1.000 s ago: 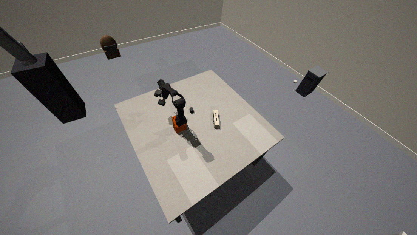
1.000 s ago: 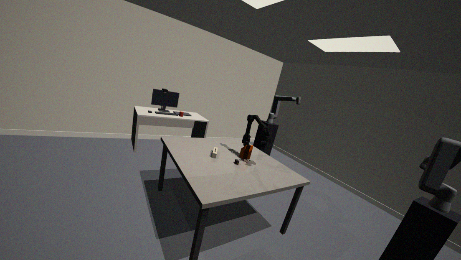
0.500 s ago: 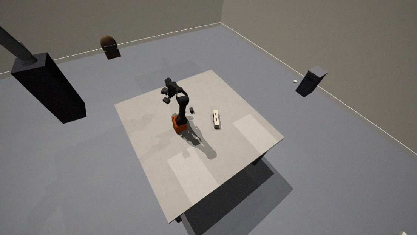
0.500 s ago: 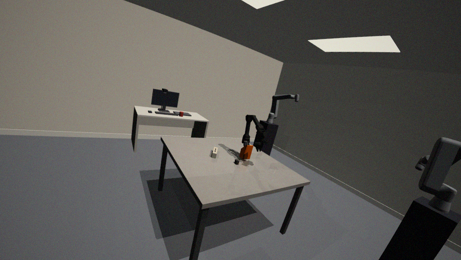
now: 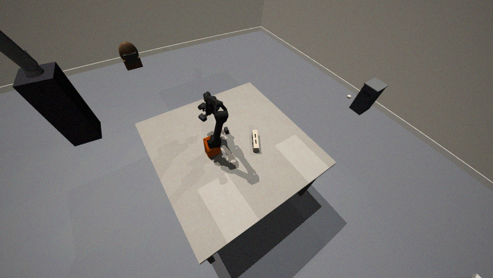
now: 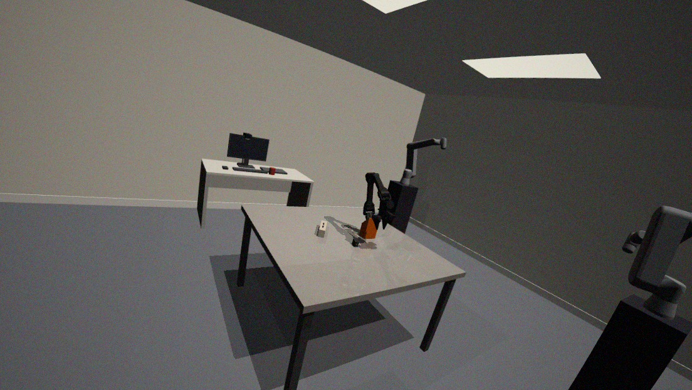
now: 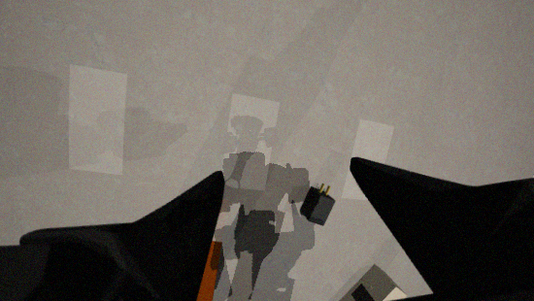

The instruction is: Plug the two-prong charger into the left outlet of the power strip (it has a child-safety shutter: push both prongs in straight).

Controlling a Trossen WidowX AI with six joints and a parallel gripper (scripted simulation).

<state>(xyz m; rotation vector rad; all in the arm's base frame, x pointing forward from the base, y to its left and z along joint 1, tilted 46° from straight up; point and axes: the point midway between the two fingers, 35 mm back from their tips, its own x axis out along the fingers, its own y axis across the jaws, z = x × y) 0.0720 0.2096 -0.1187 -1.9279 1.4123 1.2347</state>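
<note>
My gripper tip is now 13 cm short of the black two-prong charger, 6 cm to the left of it and 15 cm above it.
</note>
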